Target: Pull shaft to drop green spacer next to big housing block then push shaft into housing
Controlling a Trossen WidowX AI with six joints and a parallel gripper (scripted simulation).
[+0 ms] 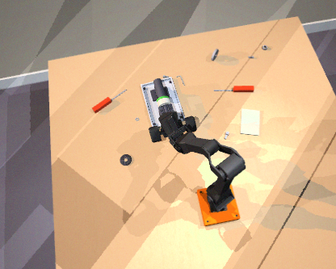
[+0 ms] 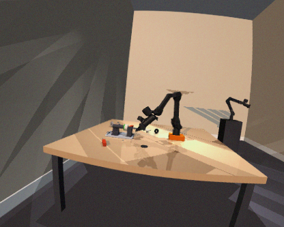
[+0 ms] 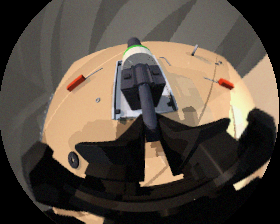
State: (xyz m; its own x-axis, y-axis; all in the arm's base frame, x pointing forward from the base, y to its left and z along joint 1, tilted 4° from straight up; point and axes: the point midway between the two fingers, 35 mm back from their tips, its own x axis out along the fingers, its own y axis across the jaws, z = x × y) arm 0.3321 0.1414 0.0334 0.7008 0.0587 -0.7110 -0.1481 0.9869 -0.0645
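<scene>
Right now my gripper tip is 50 mm short of the dark shaft, 10 mm to the right of it and 20 mm below it. Also, from my gripper tip: green spacer (100 mm ahead, 10 mm to the left, 20 mm above); then small screw (70 mm behind, 240 mm to the right, 50 mm below); then pale card (20 mm behind, 350 mm to the right, 50 mm below).
</scene>
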